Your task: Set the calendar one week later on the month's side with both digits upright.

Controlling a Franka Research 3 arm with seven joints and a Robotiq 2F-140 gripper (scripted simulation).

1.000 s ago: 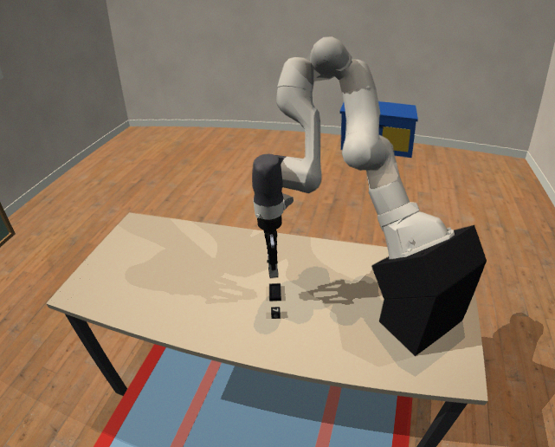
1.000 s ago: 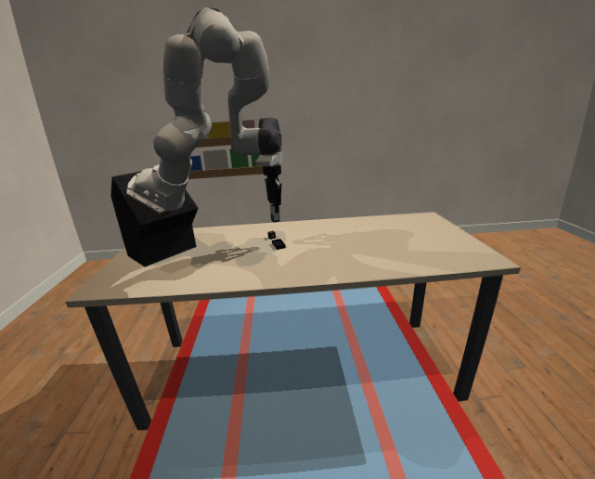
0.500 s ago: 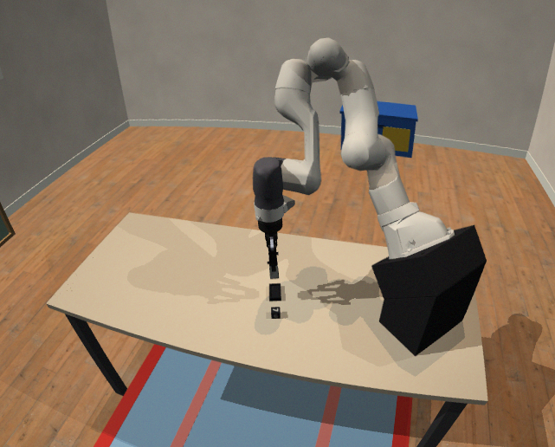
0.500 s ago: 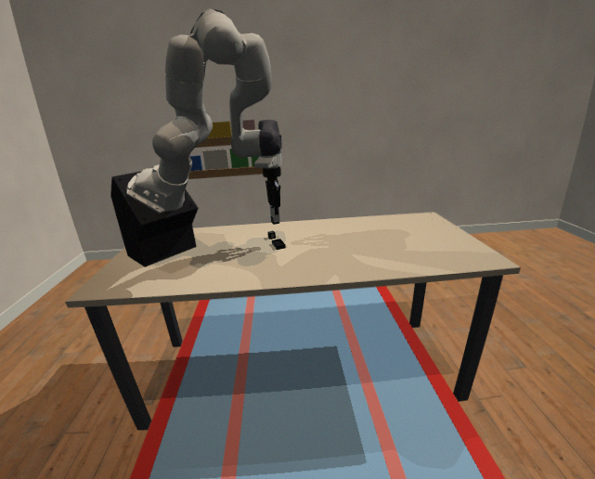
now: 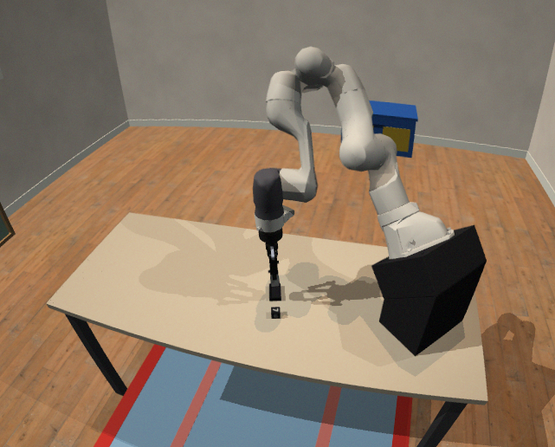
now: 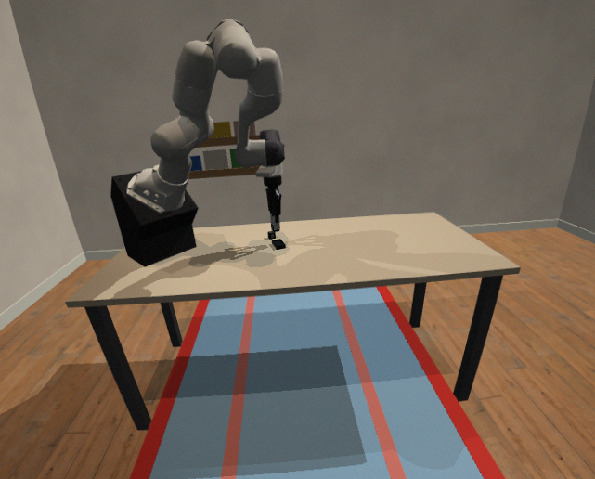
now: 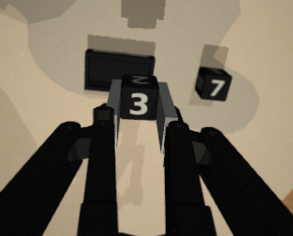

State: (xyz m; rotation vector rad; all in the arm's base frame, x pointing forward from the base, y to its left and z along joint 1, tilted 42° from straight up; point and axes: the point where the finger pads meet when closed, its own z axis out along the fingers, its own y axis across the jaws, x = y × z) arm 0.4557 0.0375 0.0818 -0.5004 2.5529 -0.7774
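Now: the black tray 20 mm to the right of my hand and 100 mm below it.
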